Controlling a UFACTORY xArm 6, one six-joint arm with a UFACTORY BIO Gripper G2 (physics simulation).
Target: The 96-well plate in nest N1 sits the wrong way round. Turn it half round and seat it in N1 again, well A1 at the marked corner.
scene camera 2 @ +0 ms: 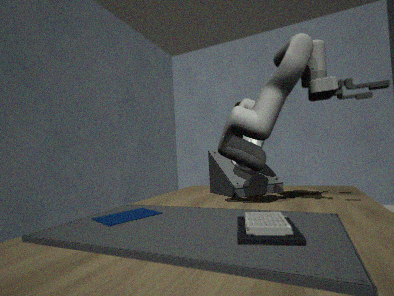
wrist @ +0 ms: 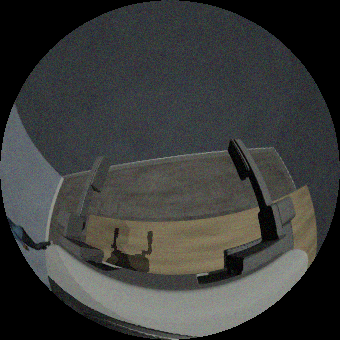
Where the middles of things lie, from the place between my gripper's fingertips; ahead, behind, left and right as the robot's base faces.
My hand is 37 cm short of the white 96-well plate (scene camera 2: 258, 223), 26 cm to the left of it and 32 cm above it. Also, from my hand: dark nest (scene camera 2: 256, 239) 37 cm ahead, 26 cm to the right, 33 cm below.
